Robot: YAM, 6 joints.
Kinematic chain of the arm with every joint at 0, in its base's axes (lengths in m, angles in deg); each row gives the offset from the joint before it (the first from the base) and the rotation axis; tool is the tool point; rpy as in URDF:
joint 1: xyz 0 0 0.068 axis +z
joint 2: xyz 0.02 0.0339 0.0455 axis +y
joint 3: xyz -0.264 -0.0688 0 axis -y
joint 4: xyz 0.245 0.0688 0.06 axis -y
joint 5: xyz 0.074 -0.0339 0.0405 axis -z
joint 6: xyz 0.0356 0 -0.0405 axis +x
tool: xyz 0 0 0 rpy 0 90 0
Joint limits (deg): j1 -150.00..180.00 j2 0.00..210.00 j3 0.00..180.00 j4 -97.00..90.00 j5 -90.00..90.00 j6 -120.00..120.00
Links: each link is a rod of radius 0.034 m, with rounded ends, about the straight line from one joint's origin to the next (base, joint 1, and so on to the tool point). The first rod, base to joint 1, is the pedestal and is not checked.
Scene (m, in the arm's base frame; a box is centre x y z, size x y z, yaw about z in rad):
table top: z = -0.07
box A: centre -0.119 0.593 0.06 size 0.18 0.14 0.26 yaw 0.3
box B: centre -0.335 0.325 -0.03 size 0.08 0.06 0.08 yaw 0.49
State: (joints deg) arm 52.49 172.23 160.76 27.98 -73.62 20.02
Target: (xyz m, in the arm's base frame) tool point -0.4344 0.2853 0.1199
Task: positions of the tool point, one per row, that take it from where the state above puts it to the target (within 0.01 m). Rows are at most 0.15 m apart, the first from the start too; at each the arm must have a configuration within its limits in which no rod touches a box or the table.
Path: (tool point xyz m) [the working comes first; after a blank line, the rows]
Joints at the target: 142.78 142.84 100.84 14.92 -90.00 20.02
Straight joint move there: touches box A.

1: 0.2376 0.5490 0.2524
2: 0.1222 0.5556 0.3175
3: 0.0123 0.5283 0.3757
4: -0.0819 0.4712 0.4253
5: -0.1855 0.4733 0.3505
6: -0.2866 0.4402 0.2731
7: -0.3730 0.3751 0.1954
8: -0.4344 0.2853 0.1199

